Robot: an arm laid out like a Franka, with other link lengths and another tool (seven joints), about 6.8 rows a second.
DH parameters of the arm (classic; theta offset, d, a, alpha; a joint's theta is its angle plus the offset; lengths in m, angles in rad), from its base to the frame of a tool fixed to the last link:
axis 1: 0 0.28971 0 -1.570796
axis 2: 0 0 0 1.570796
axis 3: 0 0.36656 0.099 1.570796
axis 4: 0 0 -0.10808 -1.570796
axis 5: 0 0.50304 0 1.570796
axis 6: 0 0 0.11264 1.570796
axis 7: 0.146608 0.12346 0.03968 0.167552
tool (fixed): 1.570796 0.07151 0 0
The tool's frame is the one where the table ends.
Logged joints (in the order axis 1, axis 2, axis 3, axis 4, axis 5, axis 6, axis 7), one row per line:
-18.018 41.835 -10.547 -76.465 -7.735 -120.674 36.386
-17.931 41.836 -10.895 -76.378 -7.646 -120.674 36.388
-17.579 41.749 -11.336 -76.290 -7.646 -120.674 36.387
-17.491 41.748 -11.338 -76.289 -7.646 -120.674 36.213
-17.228 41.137 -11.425 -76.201 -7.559 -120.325 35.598
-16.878 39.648 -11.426 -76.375 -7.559 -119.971 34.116
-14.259 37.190 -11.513 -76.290 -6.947 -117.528 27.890
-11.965 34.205 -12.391 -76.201 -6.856 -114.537 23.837
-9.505 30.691 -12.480 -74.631 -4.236 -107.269 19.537
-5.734 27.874 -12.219 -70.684 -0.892 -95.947 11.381
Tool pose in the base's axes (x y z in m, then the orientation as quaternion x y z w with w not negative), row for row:
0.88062 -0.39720 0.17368 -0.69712 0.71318 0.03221 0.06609
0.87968 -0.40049 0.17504 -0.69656 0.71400 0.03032 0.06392
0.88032 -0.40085 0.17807 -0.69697 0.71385 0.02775 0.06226
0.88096 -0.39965 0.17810 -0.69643 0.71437 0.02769 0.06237
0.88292 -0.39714 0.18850 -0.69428 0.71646 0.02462 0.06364
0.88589 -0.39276 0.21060 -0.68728 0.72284 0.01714 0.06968
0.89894 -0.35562 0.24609 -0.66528 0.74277 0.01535 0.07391
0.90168 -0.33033 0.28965 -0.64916 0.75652 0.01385 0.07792
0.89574 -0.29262 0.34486 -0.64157 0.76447 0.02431 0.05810
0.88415 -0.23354 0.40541 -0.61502 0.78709 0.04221 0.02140
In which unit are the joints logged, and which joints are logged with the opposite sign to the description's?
The joints are logged in degrees. Opposite sign: axis 5, axis 6, axis 7.
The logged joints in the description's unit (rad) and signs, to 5 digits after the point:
-0.31447 0.73016 -0.18408 -1.33457 0.13500 2.10616 -0.63506
-0.31295 0.73018 -0.19015 -1.33305 0.13345 2.10616 -0.63509
-0.30681 0.72866 -0.19785 -1.33151 0.13345 2.10616 -0.63507
-0.30528 0.72864 -0.19789 -1.33149 0.13345 2.10616 -0.63204
-0.30069 0.71798 -0.19940 -1.32996 0.13193 2.10007 -0.62130
-0.29458 0.69199 -0.19942 -1.33300 0.13193 2.09389 -0.59544
-0.24887 0.64909 -0.20094 -1.33151 0.12125 2.05125 -0.48677
-0.20883 0.59699 -0.21626 -1.32996 0.11966 1.99905 -0.41603
-0.16589 0.53566 -0.21782 -1.30256 0.07393 1.87220 -0.34098
-0.10008 0.48649 -0.21326 -1.23367 0.01557 1.67459 -0.19864

